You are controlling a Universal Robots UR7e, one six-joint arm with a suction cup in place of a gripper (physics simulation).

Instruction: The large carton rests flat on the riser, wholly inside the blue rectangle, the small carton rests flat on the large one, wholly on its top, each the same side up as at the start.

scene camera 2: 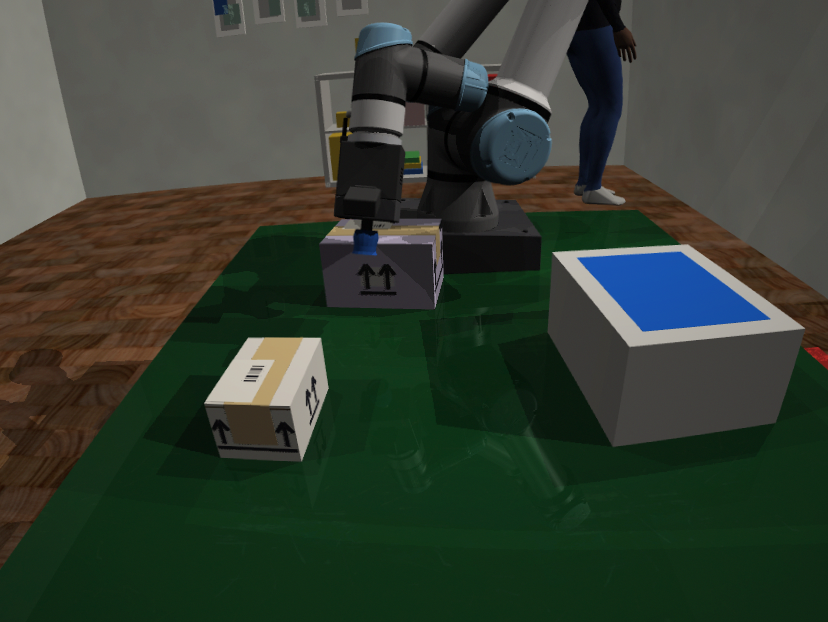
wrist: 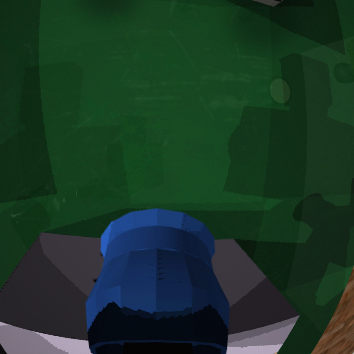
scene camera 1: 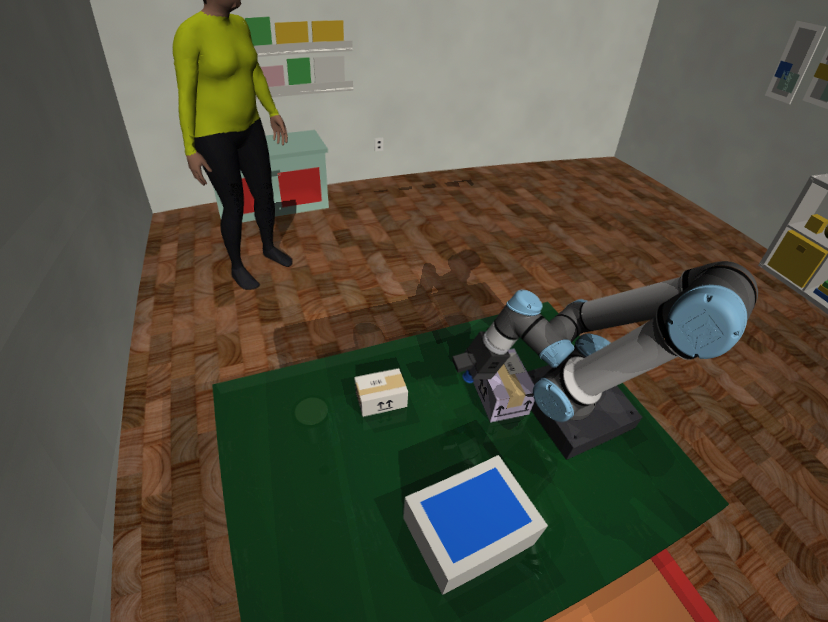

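Note:
The large carton (scene camera 1: 509,396) (scene camera 2: 382,273), lavender-grey with arrow marks, stands on the green mat (scene camera 1: 301,509) (scene camera 2: 414,522) right beside the robot base (scene camera 1: 597,422) (scene camera 2: 498,235). Its grey side shows under the cup in the wrist view (wrist: 53,281). My blue suction cup (scene camera 1: 467,378) (scene camera 2: 365,243) (wrist: 158,225) hangs at this carton's front top edge and holds nothing. The small carton (scene camera 1: 381,391) (scene camera 2: 268,399), white with tan tape, stands alone on the mat to the left. The white riser (scene camera 1: 428,538) (scene camera 2: 668,401) with the blue rectangle (scene camera 1: 476,512) (scene camera 2: 668,289) on top is bare.
A person in a yellow top (scene camera 1: 223,127) stands at the back left by a mint cabinet (scene camera 1: 303,175). Another person in jeans (scene camera 2: 598,106) stands behind the robot. A shelf unit (scene camera 1: 818,184) is at the right wall. An orange and red patch (scene camera 1: 642,592) borders the mat's near corner.

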